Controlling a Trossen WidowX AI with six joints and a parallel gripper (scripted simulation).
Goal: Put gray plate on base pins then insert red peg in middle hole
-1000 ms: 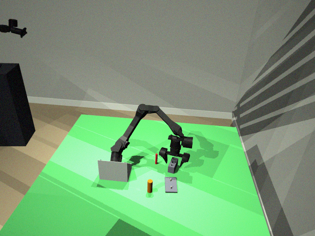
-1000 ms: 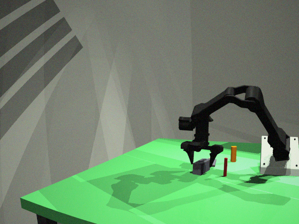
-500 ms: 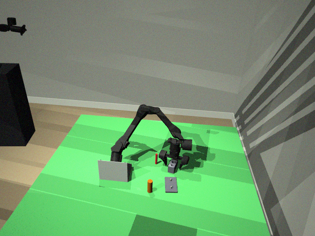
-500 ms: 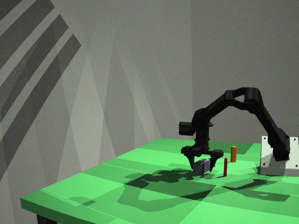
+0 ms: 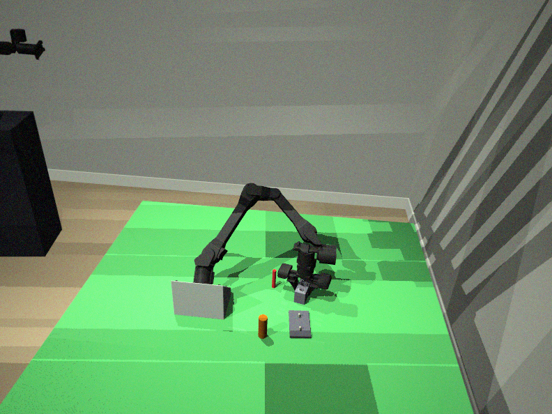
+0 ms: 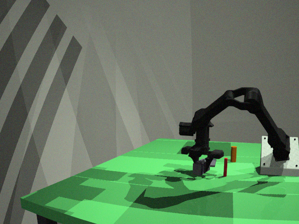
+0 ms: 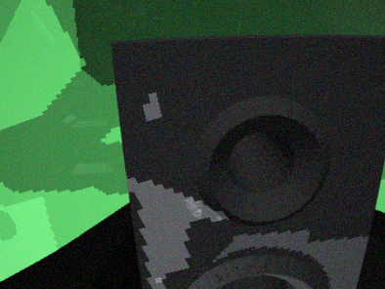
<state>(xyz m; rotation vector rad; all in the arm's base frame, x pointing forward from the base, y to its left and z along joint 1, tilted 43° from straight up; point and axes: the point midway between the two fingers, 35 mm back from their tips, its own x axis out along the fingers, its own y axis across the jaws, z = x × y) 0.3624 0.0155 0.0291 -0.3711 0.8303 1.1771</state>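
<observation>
Right now the gray base is 30 mm behind my gripper tip and 150 mm to the right of it. The rest, counted from my gripper tip: orange cylinder (150 mm behind, 190 mm to the right, 30 mm above); then red peg (100 mm behind, 40 mm to the left, 30 mm above); then gray plate (30 mm above).
</observation>
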